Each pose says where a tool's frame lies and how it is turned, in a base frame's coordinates. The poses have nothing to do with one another.
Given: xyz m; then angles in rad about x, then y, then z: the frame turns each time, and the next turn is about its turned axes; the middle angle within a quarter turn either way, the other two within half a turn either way.
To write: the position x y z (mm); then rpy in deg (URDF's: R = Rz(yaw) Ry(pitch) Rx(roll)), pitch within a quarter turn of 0, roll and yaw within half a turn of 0. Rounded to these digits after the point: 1 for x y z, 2 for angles.
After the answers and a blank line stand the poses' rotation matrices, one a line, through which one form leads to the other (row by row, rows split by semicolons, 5 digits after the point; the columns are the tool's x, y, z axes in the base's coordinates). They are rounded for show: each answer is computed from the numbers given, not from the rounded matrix.
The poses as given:
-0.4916 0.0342 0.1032 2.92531 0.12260 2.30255
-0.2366 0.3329 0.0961 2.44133 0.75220 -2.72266
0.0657 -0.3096 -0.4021 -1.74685 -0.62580 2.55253
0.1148 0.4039 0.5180 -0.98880 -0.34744 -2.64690
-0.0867 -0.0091 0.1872 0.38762 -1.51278 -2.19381
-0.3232 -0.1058 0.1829 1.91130 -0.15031 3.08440
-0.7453 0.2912 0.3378 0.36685 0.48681 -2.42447
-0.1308 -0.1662 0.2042 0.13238 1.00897 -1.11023
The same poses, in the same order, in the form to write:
-491.6 34.2 103.2 -166.53 -4.58 -131.70
-236.6 332.9 96.1 -146.03 47.68 -172.22
65.7 -309.6 -402.1 99.21 27.50 -139.44
114.8 403.9 518.0 57.90 -13.41 -148.29
-86.7 -9.1 187.2 84.22 57.81 -93.64
-323.2 -105.8 182.9 -109.39 -5.96 172.96
-745.3 291.2 337.8 -34.04 -5.36 -132.00
-130.8 -166.2 204.2 -52.68 29.41 -74.23

-0.66316 -0.73842 0.12229; -0.74421 0.63308 -0.21299; 0.07985 -0.23226 -0.96937
-0.66704 0.29703 0.68325; -0.09116 0.87765 -0.47055; -0.73942 -0.37616 -0.55835
-0.67390 -0.45030 -0.58575; -0.57680 -0.17477 0.79797; -0.46169 0.87561 -0.14195
-0.82753 0.44639 -0.34049; -0.51131 -0.34875 0.78545; 0.23187 0.82408 0.51685
-0.03383 0.04709 -0.99832; -0.53170 -0.84665 -0.02192; -0.84626 0.53006 0.05368
-0.98711 -0.05652 -0.14974; 0.12183 0.34148 -0.93196; 0.10381 -0.93819 -0.33020
-0.66614 0.58087 0.46781; -0.73995 -0.59327 -0.31701; 0.09340 -0.55733 0.82502
0.23678 0.47722 0.84628; -0.83832 0.54063 -0.07032; -0.49108 -0.69280 0.52807

